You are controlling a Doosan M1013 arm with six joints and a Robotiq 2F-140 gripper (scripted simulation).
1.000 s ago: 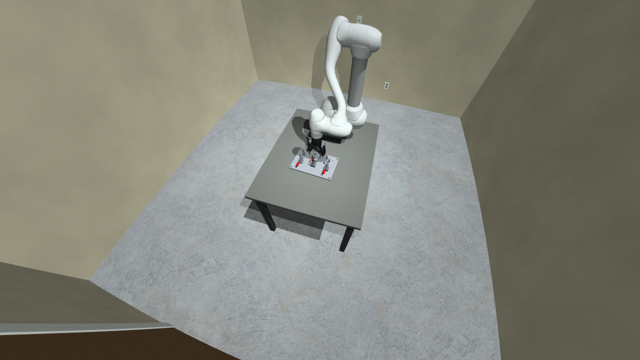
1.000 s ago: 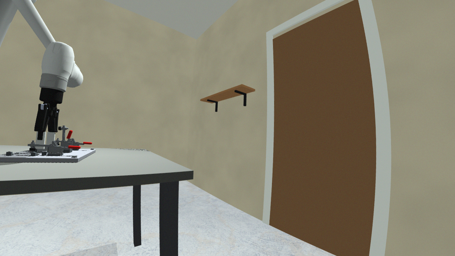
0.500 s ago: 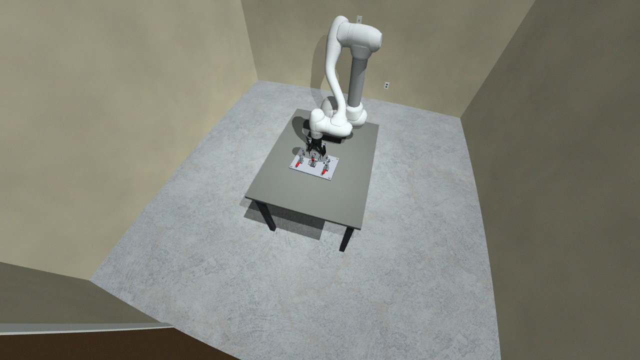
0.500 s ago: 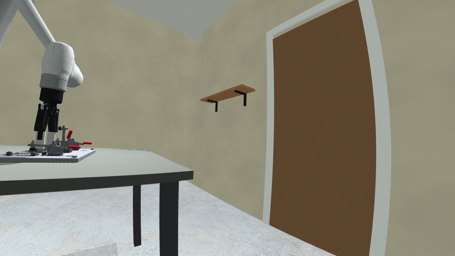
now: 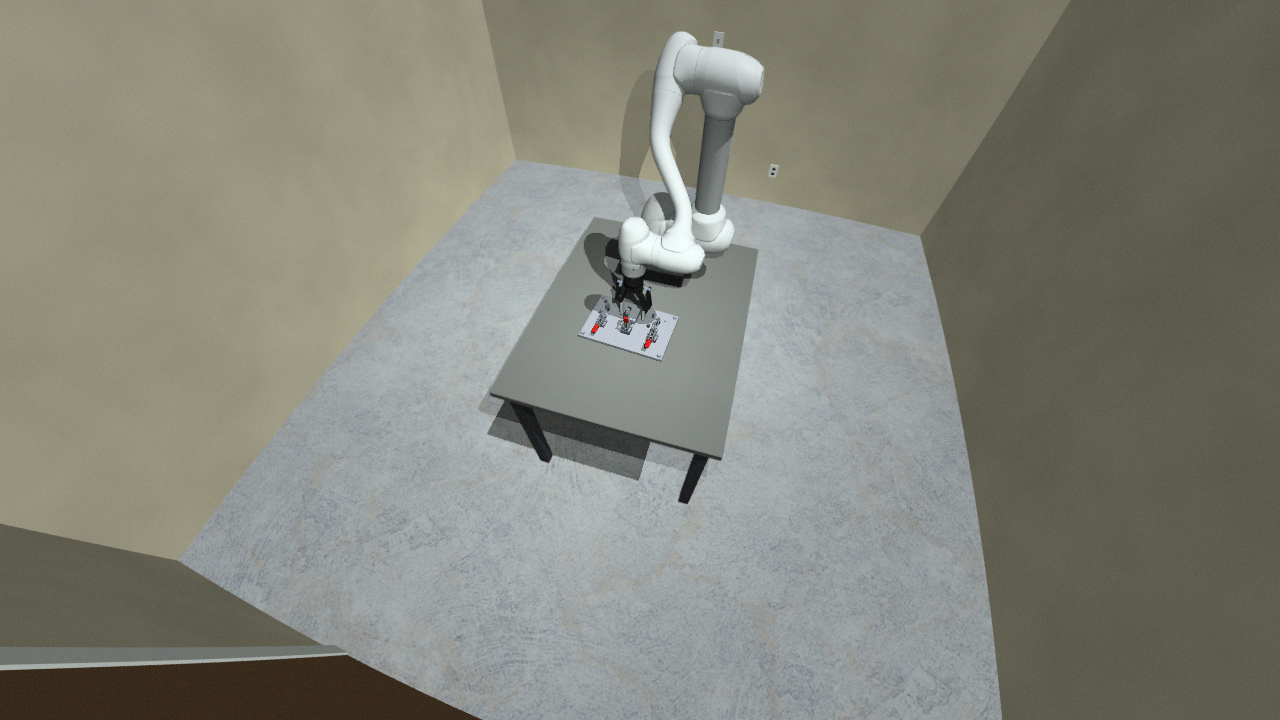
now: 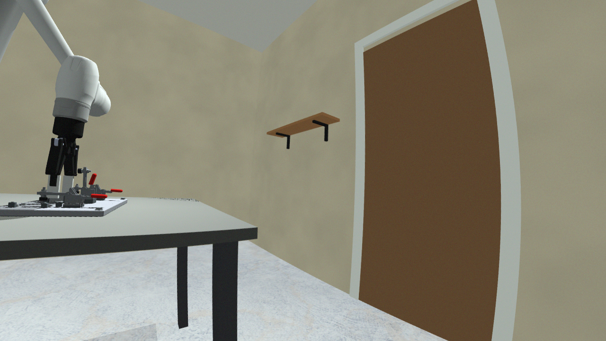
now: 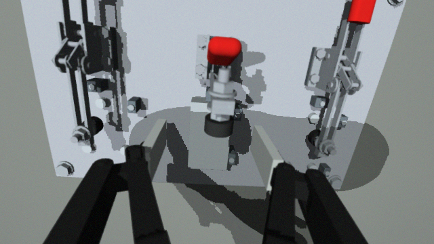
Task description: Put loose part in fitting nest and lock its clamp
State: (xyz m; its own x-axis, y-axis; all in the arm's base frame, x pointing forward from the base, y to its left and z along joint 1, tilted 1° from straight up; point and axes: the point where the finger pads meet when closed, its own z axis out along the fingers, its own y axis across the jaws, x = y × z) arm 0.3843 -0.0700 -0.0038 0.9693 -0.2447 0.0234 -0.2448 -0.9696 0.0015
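Right now my hand is 30 mm above the grey block part. Round my hand: white fixture plate (40 mm ahead, 10 mm to the right, 50 mm below).
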